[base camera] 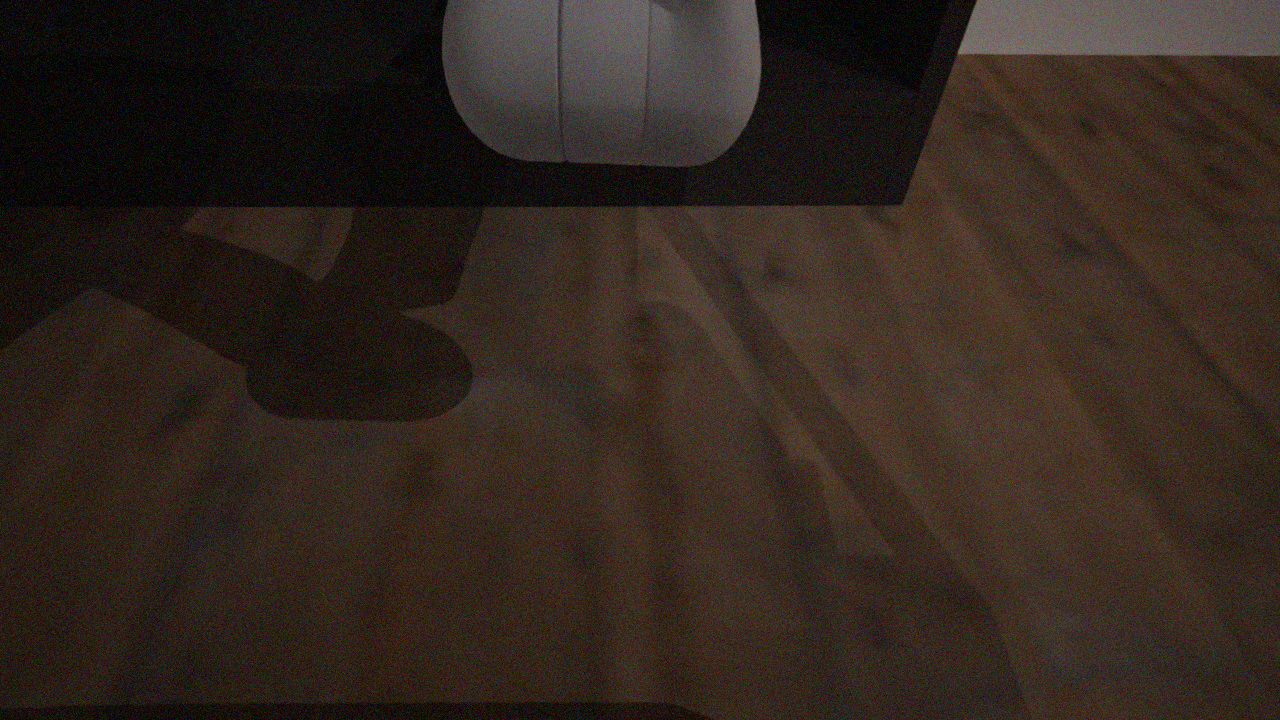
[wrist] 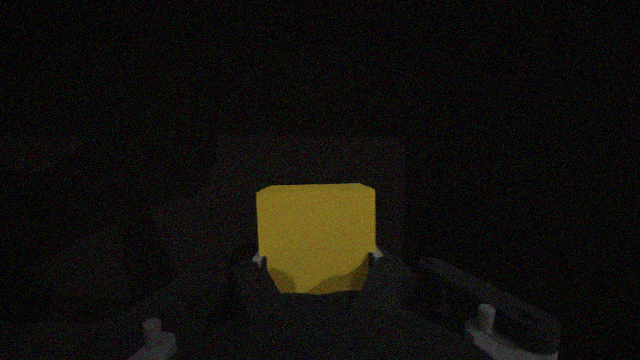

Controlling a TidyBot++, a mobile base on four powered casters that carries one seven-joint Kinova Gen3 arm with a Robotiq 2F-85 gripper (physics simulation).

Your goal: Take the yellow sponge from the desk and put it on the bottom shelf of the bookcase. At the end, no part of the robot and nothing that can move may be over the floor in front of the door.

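Places are measured from the arm's base along level axes (x left, y back, z up), in metres.
Where they show: gripper, fingertip midpoint: [wrist: 317, 254].
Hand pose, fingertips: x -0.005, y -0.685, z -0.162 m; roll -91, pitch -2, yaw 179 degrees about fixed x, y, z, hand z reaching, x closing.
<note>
After its pixels a point has its place.
The yellow sponge [wrist: 316, 230] {z -0.138, x -0.004, y -0.655 m} stands upright between the two fingers of my gripper [wrist: 317, 254] {z -0.162, x -0.005, y -0.685 m}, which is shut on it. Its lower corners are covered by the fingertips. Around it the wrist view is very dark, with a faint dark panel of the bookcase [wrist: 310, 157] {z -0.093, x -0.002, y -0.885 m} behind the sponge. In the base camera view, the bottom part of the black bookcase [base camera: 805, 183] {z -0.374, x -0.163, y -0.629 m} crosses the top. The gripper and sponge do not show there. Whether the sponge touches the shelf board cannot be told.
In the base camera view, a white rounded arm section [base camera: 601, 89] {z -0.154, x -0.001, y -0.324 m} overlaps the bookcase's lower front. The bookcase's right edge [base camera: 935, 111] {z -0.311, x -0.252, y -0.634 m} stands beside wooden floor [base camera: 1100, 340] {z -0.397, x -0.350, y -0.473 m}, with a pale wall strip [base camera: 1127, 26] {z -0.364, x -0.587, y -0.957 m} behind. Arm shadows lie on the floor at left. No door shows.
</note>
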